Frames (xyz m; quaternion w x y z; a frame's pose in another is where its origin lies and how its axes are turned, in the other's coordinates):
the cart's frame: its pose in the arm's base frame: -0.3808 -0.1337 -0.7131 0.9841 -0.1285 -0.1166 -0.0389
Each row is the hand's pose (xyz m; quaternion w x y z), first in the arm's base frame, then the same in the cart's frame.
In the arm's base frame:
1: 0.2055 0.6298 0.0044 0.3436 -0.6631 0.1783 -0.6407
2: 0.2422 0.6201 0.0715 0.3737 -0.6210 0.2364 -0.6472
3: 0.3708 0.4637 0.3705 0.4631 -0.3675 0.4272 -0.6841
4: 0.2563 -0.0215 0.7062 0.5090 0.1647 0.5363 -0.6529
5: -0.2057 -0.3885 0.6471 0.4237 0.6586 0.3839 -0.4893
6: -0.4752 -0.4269 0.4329 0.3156 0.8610 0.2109 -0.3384
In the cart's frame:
1: 0.7048 0.6235 0.7456 0.4275 -0.6900 0.2720 -0.5169
2: 0.7569 0.6017 0.7981 0.4451 -0.6477 0.3352 -0.5196
3: 0.9605 0.3917 1.0099 0.4797 -0.3985 0.5480 -0.5574
4: 0.9525 -0.1700 1.2234 0.4426 0.1305 0.6774 -0.5730
5: 0.5074 -0.5586 1.1731 0.3066 0.6305 0.5157 -0.4925
6: 0.1965 -0.5721 1.0209 0.1885 0.8402 0.3213 -0.3940

